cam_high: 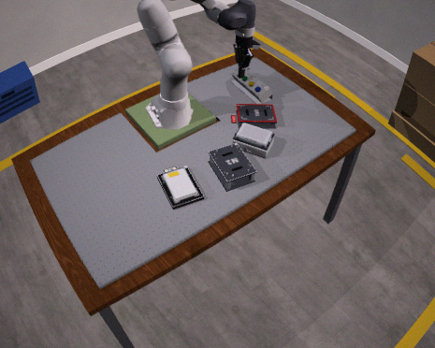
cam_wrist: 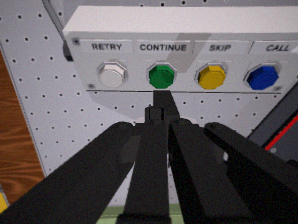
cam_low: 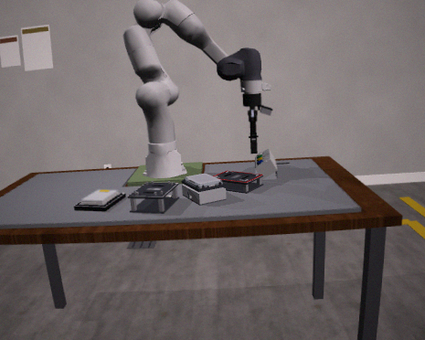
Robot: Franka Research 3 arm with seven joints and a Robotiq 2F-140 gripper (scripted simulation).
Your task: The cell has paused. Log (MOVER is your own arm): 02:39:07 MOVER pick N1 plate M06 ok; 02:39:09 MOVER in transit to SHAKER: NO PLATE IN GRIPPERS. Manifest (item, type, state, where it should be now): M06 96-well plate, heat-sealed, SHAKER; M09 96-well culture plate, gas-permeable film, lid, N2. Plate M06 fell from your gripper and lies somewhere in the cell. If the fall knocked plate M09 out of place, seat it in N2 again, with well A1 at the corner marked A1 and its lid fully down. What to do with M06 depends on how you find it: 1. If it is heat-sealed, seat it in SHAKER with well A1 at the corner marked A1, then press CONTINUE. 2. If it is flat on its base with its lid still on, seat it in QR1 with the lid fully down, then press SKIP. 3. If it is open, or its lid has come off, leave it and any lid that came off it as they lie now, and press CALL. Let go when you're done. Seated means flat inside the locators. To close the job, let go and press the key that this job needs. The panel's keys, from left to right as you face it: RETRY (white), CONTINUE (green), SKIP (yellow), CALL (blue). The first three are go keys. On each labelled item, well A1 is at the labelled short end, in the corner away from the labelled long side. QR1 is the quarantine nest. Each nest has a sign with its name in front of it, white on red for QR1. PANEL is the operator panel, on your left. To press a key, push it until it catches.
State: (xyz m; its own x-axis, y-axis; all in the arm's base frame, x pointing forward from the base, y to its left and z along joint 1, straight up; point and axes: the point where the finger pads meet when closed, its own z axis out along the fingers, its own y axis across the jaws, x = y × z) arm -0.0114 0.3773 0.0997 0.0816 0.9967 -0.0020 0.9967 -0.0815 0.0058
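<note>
Now: hand 2 cm to the right of the green continue key and 5 cm above it. From my hand the other things lie so: blue call key: 10 cm ahead, 1 cm to the left, 5 cm below; then yellow skip key: 5 cm ahead, 2 cm to the left, 5 cm below; then white retry key: 5 cm behind, 3 cm to the left, 5 cm below.
</note>
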